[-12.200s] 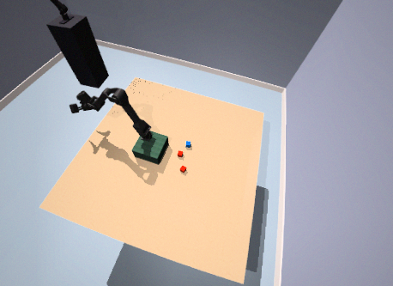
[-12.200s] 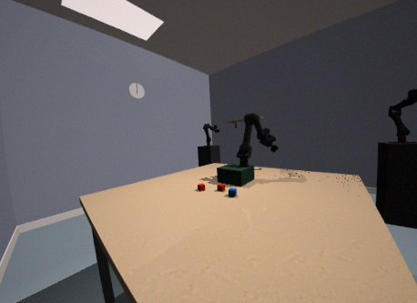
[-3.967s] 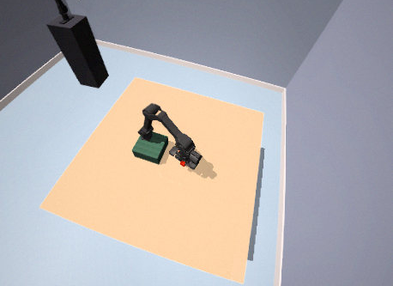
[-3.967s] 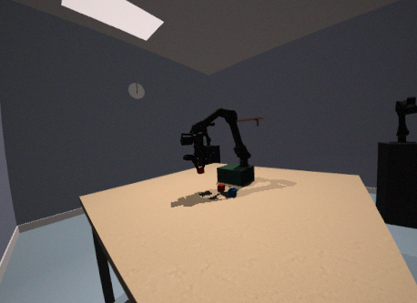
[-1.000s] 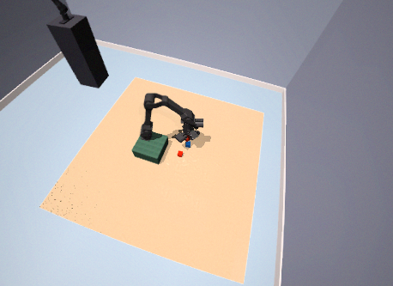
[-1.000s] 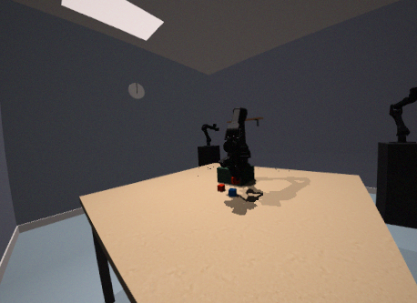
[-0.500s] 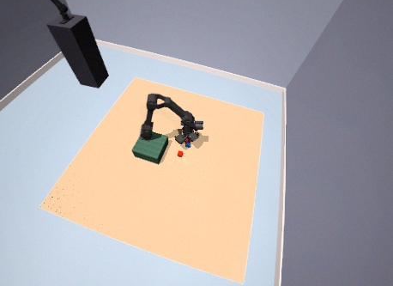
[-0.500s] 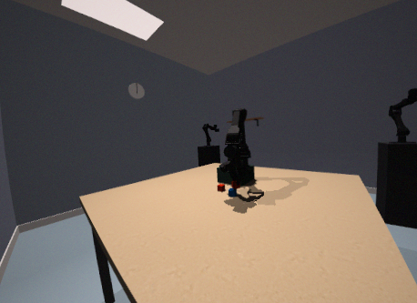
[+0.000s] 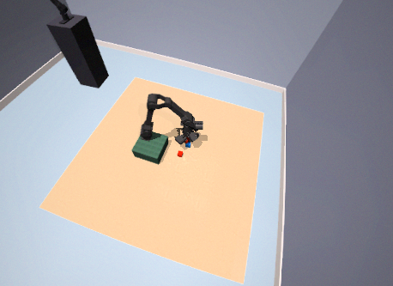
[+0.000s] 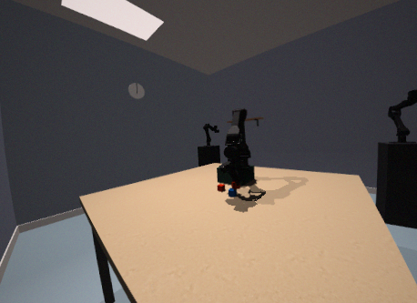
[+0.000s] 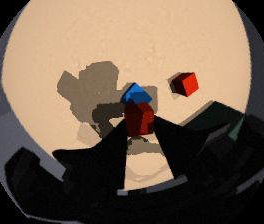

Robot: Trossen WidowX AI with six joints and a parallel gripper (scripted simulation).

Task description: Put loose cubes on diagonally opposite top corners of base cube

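Now: the blue cube 4 cm below my gripper tip, 2 cm ahead of it and 1 cm to the right of it.
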